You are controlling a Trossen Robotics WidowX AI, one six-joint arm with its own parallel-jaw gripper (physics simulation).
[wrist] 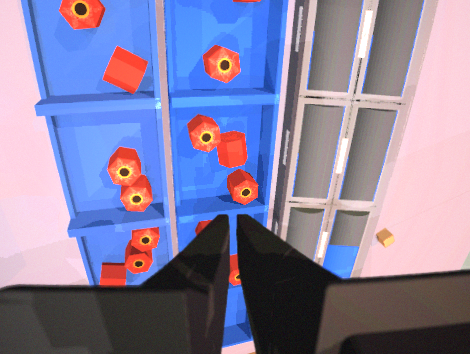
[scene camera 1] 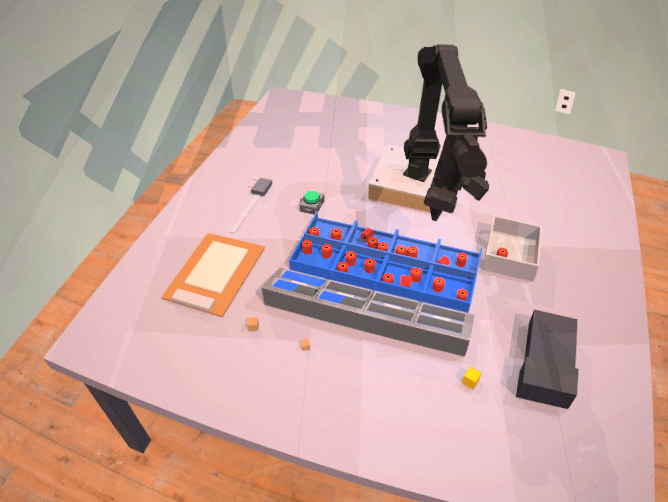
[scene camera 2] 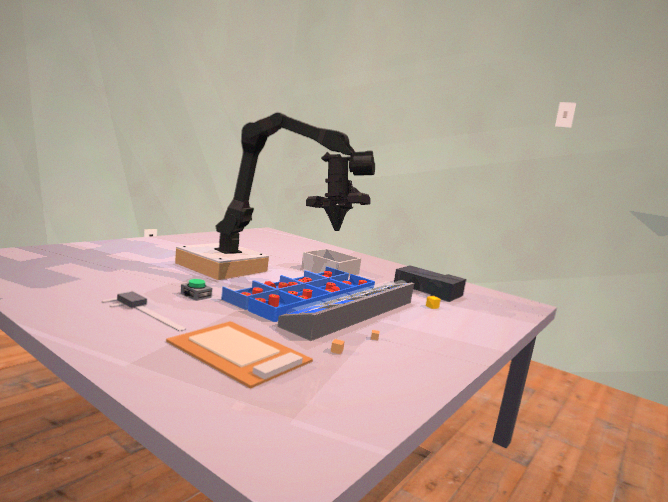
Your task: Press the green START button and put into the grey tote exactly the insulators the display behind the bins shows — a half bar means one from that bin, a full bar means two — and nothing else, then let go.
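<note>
My gripper [scene camera 1: 435, 214] [scene camera 2: 336, 228] [wrist: 232, 225] is shut and empty, high above the blue bins [scene camera 1: 378, 285] [scene camera 2: 262, 310] [wrist: 225, 99]. The bins stand in two rows of four and hold red insulators, upright or lying. The grey tote [scene camera 1: 507, 267] [scene camera 2: 345, 264] holds one red insulator [scene camera 1: 502, 252]. In scene camera 1, the grey display [scene camera 1: 367, 322] [scene camera 2: 351, 317] shows a full blue bar [scene camera 1: 303, 278] at the upper left, a half bar [scene camera 1: 285, 285] below it, and a half bar [scene camera 1: 330, 296] in the second column's lower slot. The green START button [scene camera 1: 311, 197] [scene camera 2: 197, 282] stands left of the arm base.
A black block [scene camera 1: 550, 356] [scene camera 2: 430, 281] and a yellow cube [scene camera 1: 471, 377] [scene camera 2: 433, 302] are at the right. Two small orange cubes [scene camera 1: 252, 323] [scene camera 1: 305, 344] lie before the display. An orange clipboard [scene camera 1: 237, 283] [scene camera 2: 210, 353] and a dark plug [scene camera 1: 261, 186] [scene camera 2: 131, 299] are at the left.
</note>
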